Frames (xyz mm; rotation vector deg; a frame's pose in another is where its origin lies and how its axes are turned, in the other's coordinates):
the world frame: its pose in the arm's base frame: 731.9 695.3 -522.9 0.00 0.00 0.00
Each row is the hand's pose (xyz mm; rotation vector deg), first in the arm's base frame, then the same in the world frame.
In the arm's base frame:
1: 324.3 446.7 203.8 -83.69 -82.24 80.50
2: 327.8 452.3 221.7 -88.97 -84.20 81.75
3: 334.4 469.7 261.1 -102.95 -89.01 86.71
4: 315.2 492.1 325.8 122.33 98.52 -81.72
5: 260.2 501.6 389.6 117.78 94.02 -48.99
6: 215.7 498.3 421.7 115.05 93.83 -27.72
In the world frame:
1: -407.6 -248.6 726.7 -83.69 -82.24 80.50
2: -404.1 -243.0 744.6 -88.97 -84.20 81.75
3: -397.5 -225.6 784.0 -102.95 -89.01 86.71
4: -416.7 -203.2 848.7 122.33 98.52 -81.72
5: -471.7 -193.7 912.5 117.78 94.02 -48.99
6: -516.2 -197.0 944.6 115.05 93.83 -27.72

